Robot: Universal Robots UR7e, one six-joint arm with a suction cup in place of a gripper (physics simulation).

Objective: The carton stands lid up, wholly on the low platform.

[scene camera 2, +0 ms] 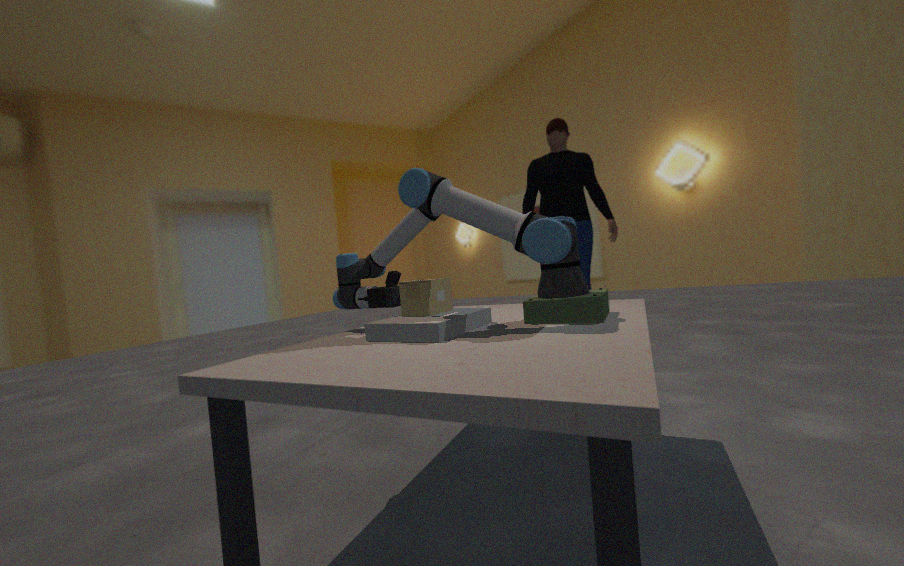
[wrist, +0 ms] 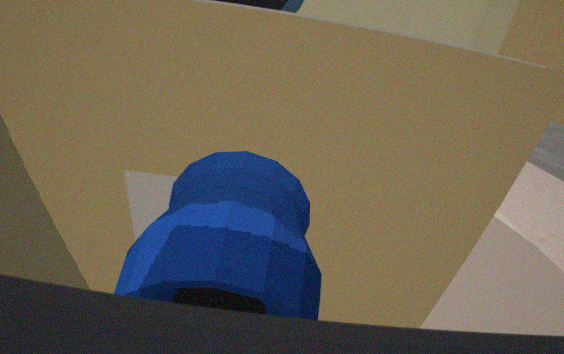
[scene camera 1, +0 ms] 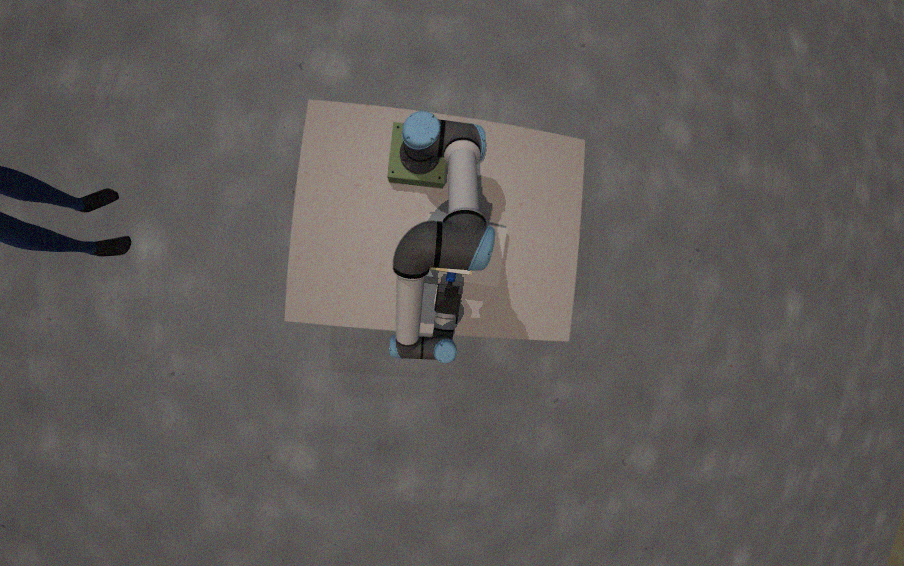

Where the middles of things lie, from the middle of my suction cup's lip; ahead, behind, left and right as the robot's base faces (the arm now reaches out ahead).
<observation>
The tan carton (scene camera 2: 428,297) lies 6 cm behind my suction cup and 1 cm below it. The rest, counted from my suction cup: low platform (scene camera 2: 436,328) (10 cm behind, 5 cm to the left, 8 cm below).
</observation>
